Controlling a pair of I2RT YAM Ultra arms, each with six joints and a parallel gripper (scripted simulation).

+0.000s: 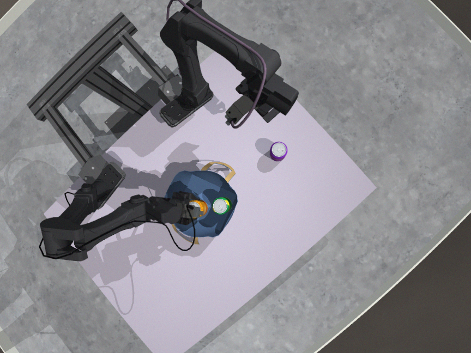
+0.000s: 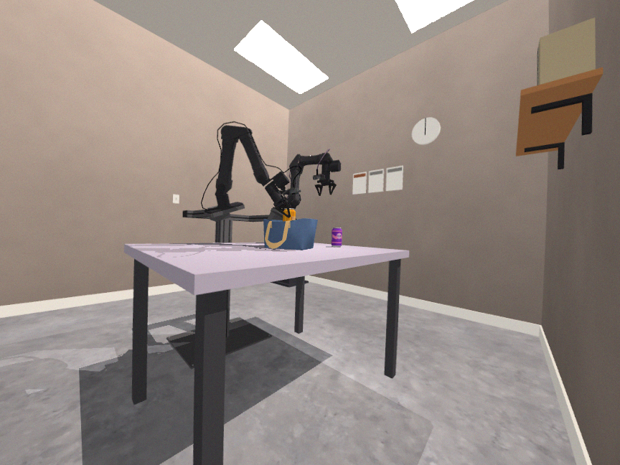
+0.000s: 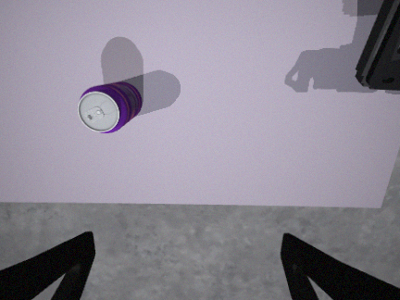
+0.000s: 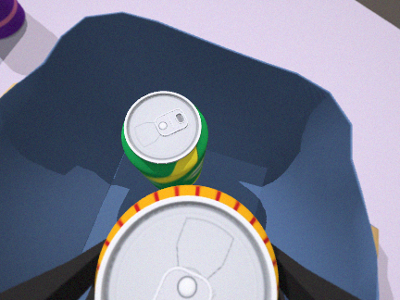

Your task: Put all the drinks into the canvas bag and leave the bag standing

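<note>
The green can lies 10 cm below my right hand, 7 cm to the left of it and 5 cm ahead of it. Also, from my right hand: purple can 37 cm to the left, 10 cm below, 5 cm ahead; orange can 2 cm below.
</note>
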